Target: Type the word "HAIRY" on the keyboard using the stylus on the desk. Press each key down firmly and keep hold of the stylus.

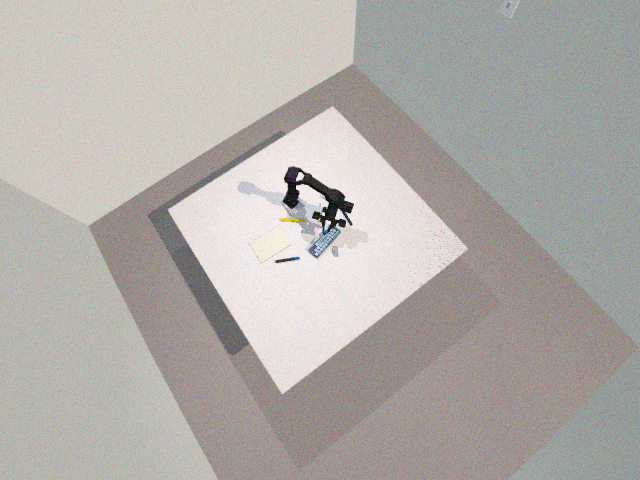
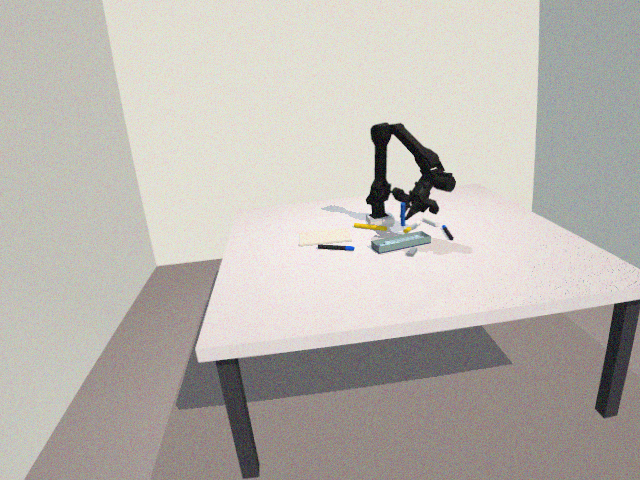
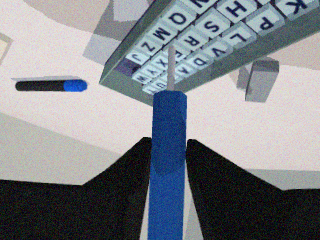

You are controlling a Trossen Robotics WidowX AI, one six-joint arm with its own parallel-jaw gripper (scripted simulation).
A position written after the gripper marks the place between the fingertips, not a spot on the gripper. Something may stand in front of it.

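Visible: dark pen point(image 3: 58, 85), small grey block point(image 3: 263, 75), cream notepad point(image 2: 335, 235). The gripper point(image 2: 402, 218) too, also in image 3 point(image 3: 168, 146).
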